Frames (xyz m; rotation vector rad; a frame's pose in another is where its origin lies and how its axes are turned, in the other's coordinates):
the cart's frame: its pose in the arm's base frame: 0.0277 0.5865 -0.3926 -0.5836 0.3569 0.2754
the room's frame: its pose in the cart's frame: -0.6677 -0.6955 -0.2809 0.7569 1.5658 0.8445
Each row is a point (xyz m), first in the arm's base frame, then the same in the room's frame.
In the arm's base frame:
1: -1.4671 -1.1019 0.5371
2: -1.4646 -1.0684 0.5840
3: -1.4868 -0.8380 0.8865
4: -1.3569 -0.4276 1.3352
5: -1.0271 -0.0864 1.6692
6: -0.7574 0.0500 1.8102
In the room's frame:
1: -0.1142 -0.6325 -1.3301
2: -0.1395 -0.5833 -1.3465
3: -0.2763 -0.2546 -1.4819
4: -0.5463 0.3031 -1.5349
5: -0.8648 0.7608 -1.3744
6: -1.0746 0.9525 -1.1999

